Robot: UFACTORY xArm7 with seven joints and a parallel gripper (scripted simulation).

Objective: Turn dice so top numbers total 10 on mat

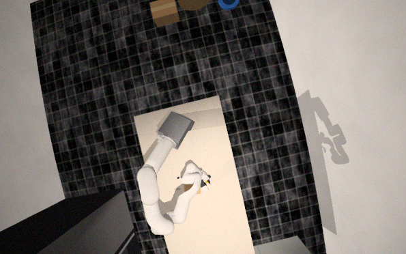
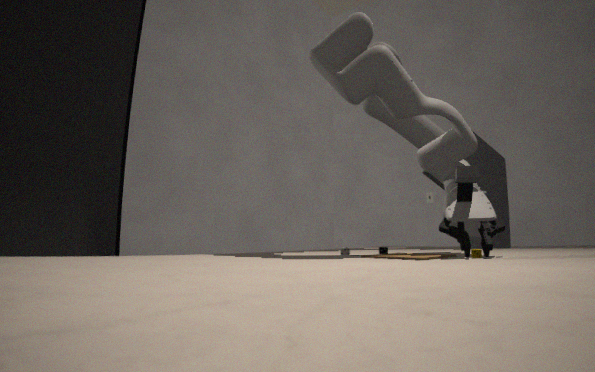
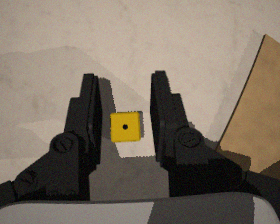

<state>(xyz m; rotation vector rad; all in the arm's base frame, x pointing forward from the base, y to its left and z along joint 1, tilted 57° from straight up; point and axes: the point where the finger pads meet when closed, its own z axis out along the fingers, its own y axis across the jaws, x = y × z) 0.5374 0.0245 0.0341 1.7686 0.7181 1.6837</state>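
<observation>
The yellow die is 2 cm below my hand. From my hand the other things lie so: pale die (27 cm to the right, 9 cm behind, 2 cm below); tan mat (12 cm to the right, 4 cm behind, 2 cm below); black die (18 cm to the right, 17 cm behind, 2 cm below).
</observation>
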